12 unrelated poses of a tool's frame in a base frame.
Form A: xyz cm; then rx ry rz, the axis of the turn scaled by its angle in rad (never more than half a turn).
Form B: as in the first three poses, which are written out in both.
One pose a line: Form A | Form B
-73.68 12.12 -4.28 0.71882 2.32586 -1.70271 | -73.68 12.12 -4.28 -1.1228 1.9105 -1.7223
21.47 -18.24 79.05 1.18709 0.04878 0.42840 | 21.47 -18.24 79.05 1.7729 1.1776 -1.2865
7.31 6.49 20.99 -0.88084 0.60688 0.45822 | 7.31 6.49 20.99 -0.7141 1.0591 1.2210
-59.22 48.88 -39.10 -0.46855 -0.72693 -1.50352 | -59.22 48.88 -39.10 2.9180 0.7801 1.7729
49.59 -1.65 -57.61 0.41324 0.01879 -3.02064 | 49.59 -1.65 -57.61 0.0014 0.2719 -3.0493
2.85 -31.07 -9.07 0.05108 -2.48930 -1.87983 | 2.85 -31.07 -9.07 1.5684 1.8480 1.6094
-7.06 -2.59 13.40 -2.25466 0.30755 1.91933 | -7.06 -2.59 13.40 0.0082 1.7322 2.8787
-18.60 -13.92 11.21 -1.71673 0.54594 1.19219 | -18.60 -13.92 11.21 -0.4613 1.6529 2.0645
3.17 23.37 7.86 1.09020 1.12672 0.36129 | 3.17 23.37 7.86 0.9981 1.5565 -0.5397
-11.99 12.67 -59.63 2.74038 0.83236 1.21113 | -11.99 12.67 -59.63 2.8056 2.3408 0.2538
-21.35 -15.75 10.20 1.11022 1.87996 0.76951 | -21.35 -15.75 10.20 1.1820 2.0852 0.1151
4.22 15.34 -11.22 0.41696 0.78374 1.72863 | 4.22 15.34 -11.22 1.4050 0.7737 0.4271
